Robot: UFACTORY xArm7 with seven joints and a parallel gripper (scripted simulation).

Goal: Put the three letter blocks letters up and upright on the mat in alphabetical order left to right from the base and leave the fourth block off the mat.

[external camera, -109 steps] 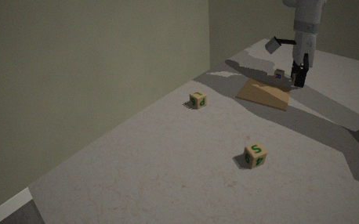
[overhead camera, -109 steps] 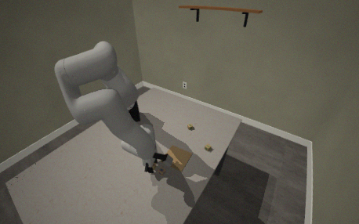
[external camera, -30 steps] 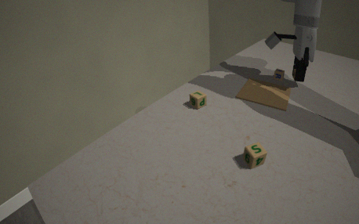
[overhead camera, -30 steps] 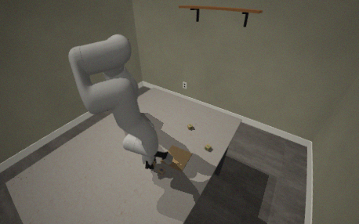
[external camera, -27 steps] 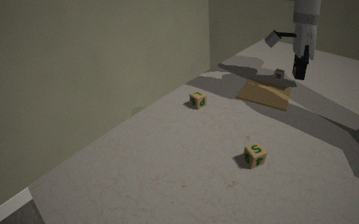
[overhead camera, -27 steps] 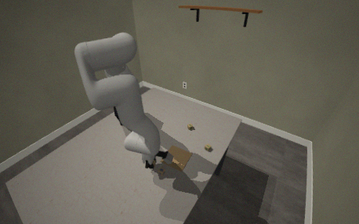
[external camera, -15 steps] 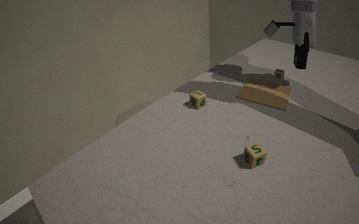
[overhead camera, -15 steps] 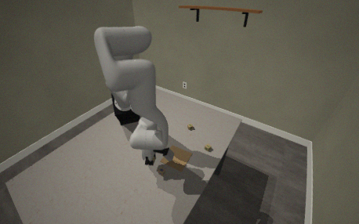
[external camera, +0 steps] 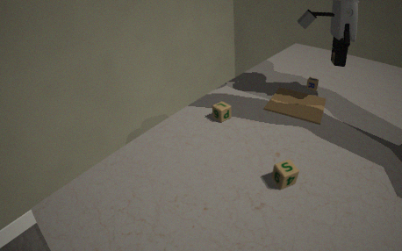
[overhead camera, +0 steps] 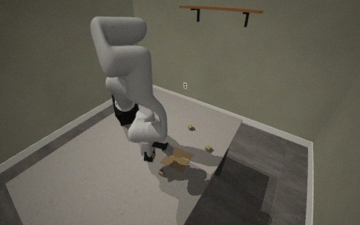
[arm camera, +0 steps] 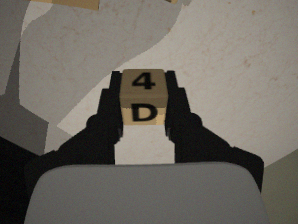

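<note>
Right now my hand is 13 cm to the right of the tan mat, 11 cm above it and 8 cm short of it. Round my hand: wooden block 39 cm to the left, 10 cm below, 3 cm ahead.
</note>
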